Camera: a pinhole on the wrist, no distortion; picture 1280 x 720 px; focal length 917.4 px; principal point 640.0 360.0 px. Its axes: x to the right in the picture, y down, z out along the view. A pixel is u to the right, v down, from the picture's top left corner.
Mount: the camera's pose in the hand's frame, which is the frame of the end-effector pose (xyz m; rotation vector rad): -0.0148 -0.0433 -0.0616 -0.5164 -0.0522 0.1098
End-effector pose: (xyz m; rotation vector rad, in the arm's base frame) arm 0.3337 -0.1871 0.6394 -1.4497 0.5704 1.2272
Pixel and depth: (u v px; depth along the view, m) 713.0 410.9 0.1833
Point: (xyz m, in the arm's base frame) 0.2449 -0.1222 0.6419
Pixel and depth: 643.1 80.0 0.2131
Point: 0.2632 -0.0521 0.6805
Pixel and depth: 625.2 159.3 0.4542
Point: 0.0960 0.1244 0.6955
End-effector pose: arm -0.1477 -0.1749 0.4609 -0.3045 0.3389 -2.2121
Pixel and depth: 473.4 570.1 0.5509
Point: 0.3053 -0.2834 0.6613
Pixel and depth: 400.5 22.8 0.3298
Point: 0.0180 -0.1248 0.7124
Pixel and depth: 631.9 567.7 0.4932
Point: 0.2094 -0.3398 0.6434
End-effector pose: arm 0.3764 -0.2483 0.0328 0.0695 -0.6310 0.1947
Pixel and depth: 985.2 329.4 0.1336
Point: 0.3580 -0.2277 0.0944
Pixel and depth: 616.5 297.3 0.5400
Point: 0.0393 -0.1278 0.3369
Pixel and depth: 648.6 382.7 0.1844
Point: 0.2883 -0.2146 0.0942
